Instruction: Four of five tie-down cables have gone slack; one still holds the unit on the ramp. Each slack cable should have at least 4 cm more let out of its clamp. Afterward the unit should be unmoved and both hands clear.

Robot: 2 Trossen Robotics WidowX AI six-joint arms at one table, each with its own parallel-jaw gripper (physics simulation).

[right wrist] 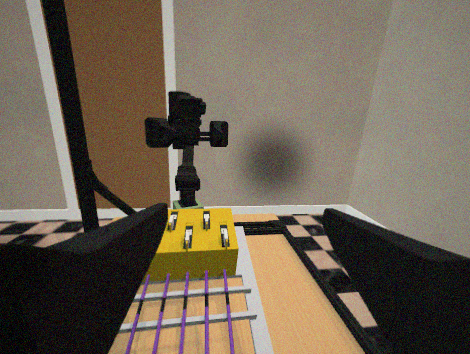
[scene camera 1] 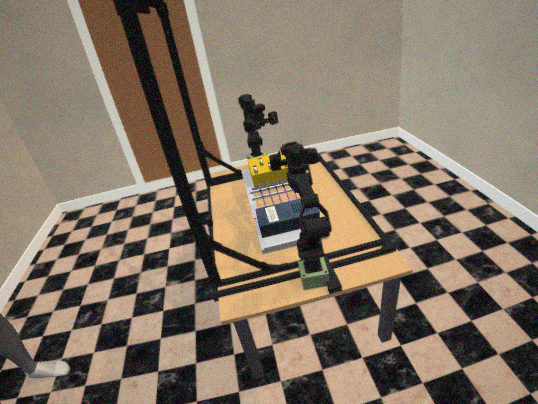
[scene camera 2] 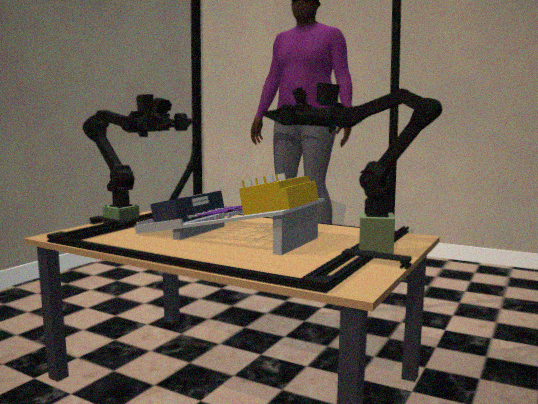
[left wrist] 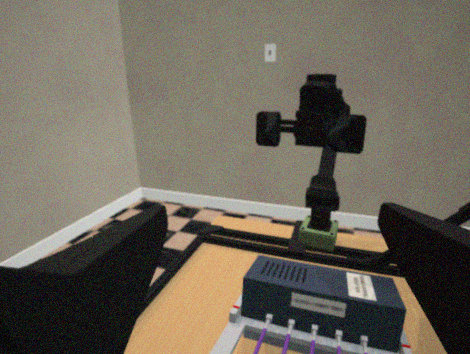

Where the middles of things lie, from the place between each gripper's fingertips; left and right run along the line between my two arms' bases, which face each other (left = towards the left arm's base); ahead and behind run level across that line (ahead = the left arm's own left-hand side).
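Labels:
Grey ramp point(scene camera 2: 292, 228): 3 cm behind my left hand, 16 cm to the right of it, 35 cm below it.
Relative to the grey ramp, my right gripper is 50 mm beyond it, 140 mm to the right of it and 320 mm above it.

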